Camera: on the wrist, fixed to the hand. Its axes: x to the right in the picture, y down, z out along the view.
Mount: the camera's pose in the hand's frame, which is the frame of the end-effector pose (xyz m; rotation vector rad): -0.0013 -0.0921 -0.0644 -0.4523 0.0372 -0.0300
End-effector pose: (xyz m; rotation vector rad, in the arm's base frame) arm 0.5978 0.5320 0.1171 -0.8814 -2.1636 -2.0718
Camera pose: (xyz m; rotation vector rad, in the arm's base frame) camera 0.5384 0.4756 0.0401 0.7748 1.6138 2.4562
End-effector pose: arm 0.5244 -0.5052 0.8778 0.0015 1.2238 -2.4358
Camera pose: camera 0.4807 -0.4065 0.9092 -0.1021 1.7740 -2.1373
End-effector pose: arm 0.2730 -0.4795 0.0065 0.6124 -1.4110 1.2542
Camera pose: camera 0.3793 -0.4493 0.0271 0.2961 -1.5811 0.8745
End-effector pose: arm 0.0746 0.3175 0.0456 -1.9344 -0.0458 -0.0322
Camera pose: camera 0.0689 0.2901 0.1544 -2.3845 -0.0454 -0.1061
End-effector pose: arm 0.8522 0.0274 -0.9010 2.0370 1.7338 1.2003
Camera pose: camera 0.7411 0.0311 -0.9174 1.7228 1.3433 1.4679
